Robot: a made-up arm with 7 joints. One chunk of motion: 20 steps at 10 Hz.
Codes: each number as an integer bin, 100 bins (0 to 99) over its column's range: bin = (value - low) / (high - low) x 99, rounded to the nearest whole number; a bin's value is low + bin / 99 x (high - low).
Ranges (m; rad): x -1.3..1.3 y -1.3..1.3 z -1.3..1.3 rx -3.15..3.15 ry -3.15..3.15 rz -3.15..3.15
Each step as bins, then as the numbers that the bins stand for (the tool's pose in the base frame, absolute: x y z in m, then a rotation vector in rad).
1 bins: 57 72 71 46 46 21
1 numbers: 0.1970 0.5909 0.5646 -0.2227 -0.2227 -1.8136
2 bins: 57 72 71 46 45 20
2 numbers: 0.1970 0.5909 0.5646 -0.2227 -0.2864 -1.8773
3 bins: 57 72 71 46 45 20
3 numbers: 0.1970 0.5909 0.5646 -0.2227 -0.2864 -1.8773
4 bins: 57 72 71 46 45 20
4 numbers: 0.1970 0.5909 0.5646 -0.2227 -0.2864 -1.8773
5 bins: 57 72 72 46 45 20
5 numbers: 0.1970 0.5909 0.5909 -0.2227 -0.2864 -1.8773
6 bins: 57 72 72 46 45 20
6 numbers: 0.1970 0.5909 0.5909 -0.2227 -0.2864 -1.8773
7 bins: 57 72 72 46 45 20
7 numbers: 0.1970 0.5909 0.5909 -0.2227 -0.2864 -1.8773
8 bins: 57 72 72 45 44 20
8 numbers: 0.1970 0.5909 0.5909 -0.2864 -0.3500 -1.8773
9 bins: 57 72 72 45 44 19
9 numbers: 0.1970 0.5909 0.5909 -0.2864 -0.3500 -1.9409
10 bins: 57 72 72 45 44 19
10 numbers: 0.1970 0.5909 0.5909 -0.2864 -0.3500 -1.9409
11 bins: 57 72 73 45 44 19
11 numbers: 0.1970 0.5909 0.6172 -0.2864 -0.3500 -1.9409
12 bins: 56 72 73 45 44 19
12 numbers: 0.1707 0.5909 0.6172 -0.2864 -0.3500 -1.9409
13 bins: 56 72 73 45 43 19
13 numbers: 0.1707 0.5909 0.6172 -0.2864 -0.4136 -1.9409
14 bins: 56 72 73 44 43 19
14 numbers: 0.1707 0.5909 0.6172 -0.3500 -0.4136 -1.9409
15 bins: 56 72 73 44 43 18
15 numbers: 0.1707 0.5909 0.6172 -0.3500 -0.4136 -2.0045
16 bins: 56 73 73 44 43 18
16 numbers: 0.1707 0.6172 0.6172 -0.3500 -0.4136 -2.0045
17 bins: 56 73 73 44 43 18
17 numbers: 0.1707 0.6172 0.6172 -0.3500 -0.4136 -2.0045
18 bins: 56 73 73 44 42 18
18 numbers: 0.1707 0.6172 0.6172 -0.3500 -0.4773 -2.0045
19 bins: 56 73 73 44 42 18
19 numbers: 0.1707 0.6172 0.6172 -0.3500 -0.4773 -2.0045
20 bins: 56 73 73 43 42 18
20 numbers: 0.1707 0.6172 0.6172 -0.4136 -0.4773 -2.0045
